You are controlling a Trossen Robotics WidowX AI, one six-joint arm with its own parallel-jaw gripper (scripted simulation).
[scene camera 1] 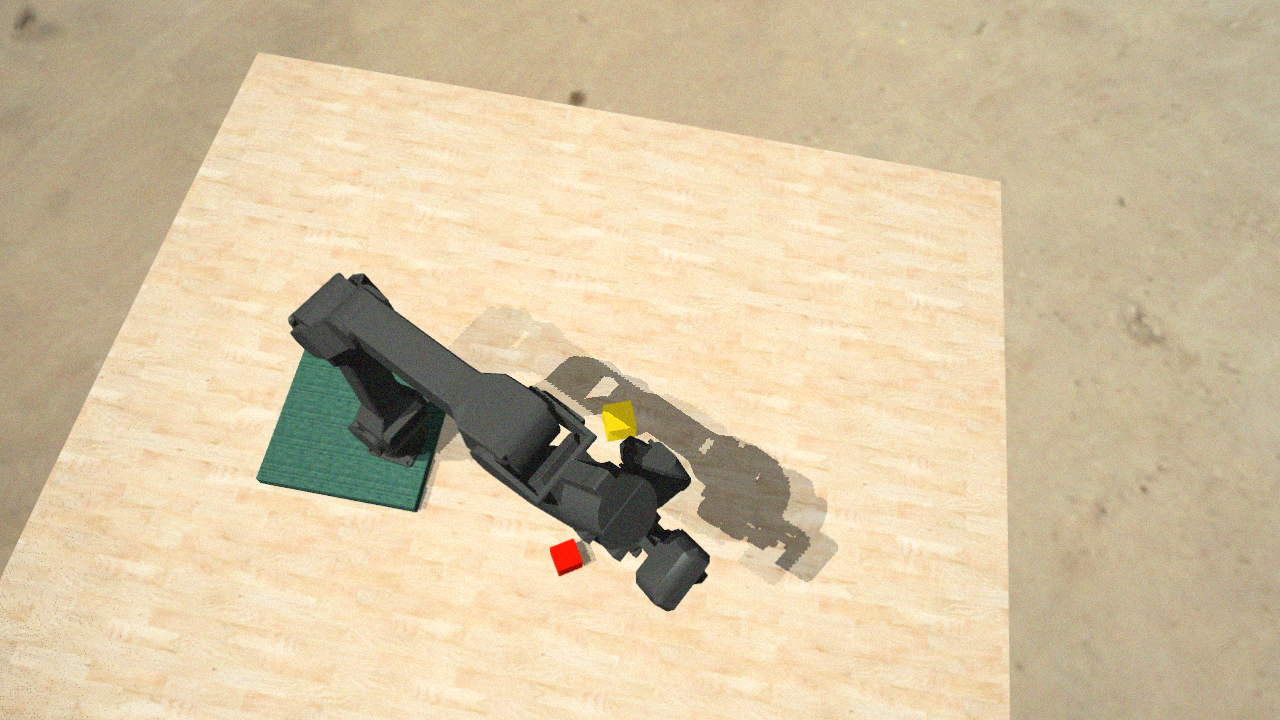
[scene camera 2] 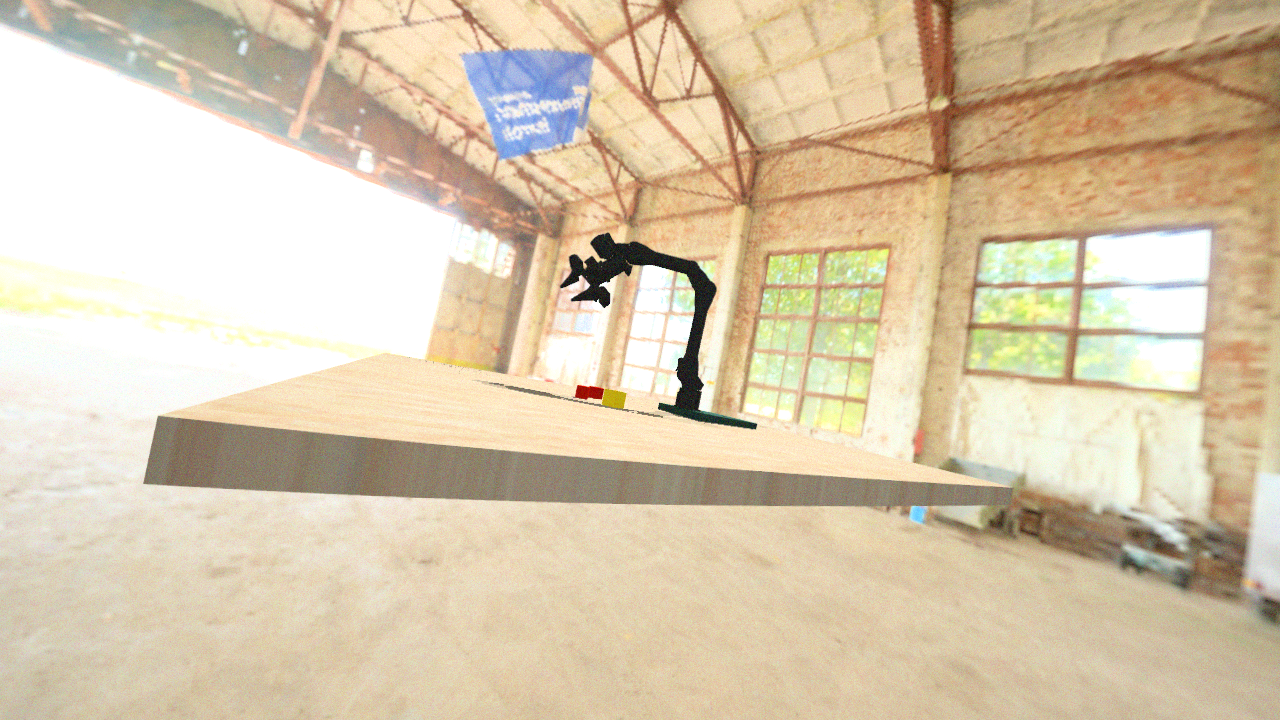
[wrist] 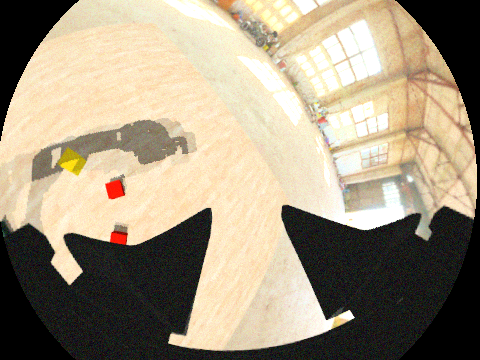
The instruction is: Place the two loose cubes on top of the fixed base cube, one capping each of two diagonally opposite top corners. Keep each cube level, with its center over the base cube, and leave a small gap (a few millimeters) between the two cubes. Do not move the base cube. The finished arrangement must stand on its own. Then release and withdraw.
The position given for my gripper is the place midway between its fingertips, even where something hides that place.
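There's a yellow base cube (scene camera 1: 619, 421) here, and a red cube (scene camera 1: 566, 558) as well. As for my gripper (scene camera 1: 689, 563), it's open and holds nothing, and you'd also find the gripper (scene camera 2: 565, 293) in scene camera 2, plus the gripper (wrist: 247, 212) in the wrist view.
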